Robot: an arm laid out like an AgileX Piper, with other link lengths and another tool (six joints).
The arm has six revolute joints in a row. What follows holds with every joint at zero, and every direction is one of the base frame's.
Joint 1 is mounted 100.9 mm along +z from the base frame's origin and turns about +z.
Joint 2 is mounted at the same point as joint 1 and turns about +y.
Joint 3 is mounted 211.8 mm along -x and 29 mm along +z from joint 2 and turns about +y.
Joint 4 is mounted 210.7 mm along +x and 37.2 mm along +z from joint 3 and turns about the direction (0.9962, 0, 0.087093).
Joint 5 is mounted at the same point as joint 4 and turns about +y.
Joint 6 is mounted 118.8 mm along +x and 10.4 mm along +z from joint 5 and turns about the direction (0.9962, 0, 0.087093).
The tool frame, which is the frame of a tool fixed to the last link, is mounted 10.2 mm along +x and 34 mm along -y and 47.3 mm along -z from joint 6; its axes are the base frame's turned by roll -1.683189, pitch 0.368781 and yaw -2.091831 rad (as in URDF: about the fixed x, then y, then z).
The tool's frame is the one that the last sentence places.
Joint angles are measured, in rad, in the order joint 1, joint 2, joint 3, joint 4, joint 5, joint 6. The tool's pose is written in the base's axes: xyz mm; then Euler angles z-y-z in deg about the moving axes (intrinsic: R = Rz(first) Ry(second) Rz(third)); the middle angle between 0 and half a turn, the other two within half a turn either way. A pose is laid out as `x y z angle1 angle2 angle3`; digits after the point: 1 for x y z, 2 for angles.
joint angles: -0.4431, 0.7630, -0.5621, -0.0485, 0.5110, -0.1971
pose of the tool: 123.4 -111.0 158.8 -63.21 123.75 -104.27
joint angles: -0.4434, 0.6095, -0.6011, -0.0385, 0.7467, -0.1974
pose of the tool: 94.6 -97.1 173.8 -64.58 126.01 -105.62
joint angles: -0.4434, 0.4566, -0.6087, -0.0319, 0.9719, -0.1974
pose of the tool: 62.2 -81.3 176.6 -66.55 129.13 -108.20
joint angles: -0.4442, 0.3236, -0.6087, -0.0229, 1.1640, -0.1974
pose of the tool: 33.7 -66.7 174.1 -68.29 132.03 -110.62
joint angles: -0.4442, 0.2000, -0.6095, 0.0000, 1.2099, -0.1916
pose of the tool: 22.2 -57.7 176.7 -64.50 129.58 -105.28
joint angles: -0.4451, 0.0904, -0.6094, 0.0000, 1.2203, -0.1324
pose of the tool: 13.2 -50.7 178.3 -62.25 126.73 -98.16
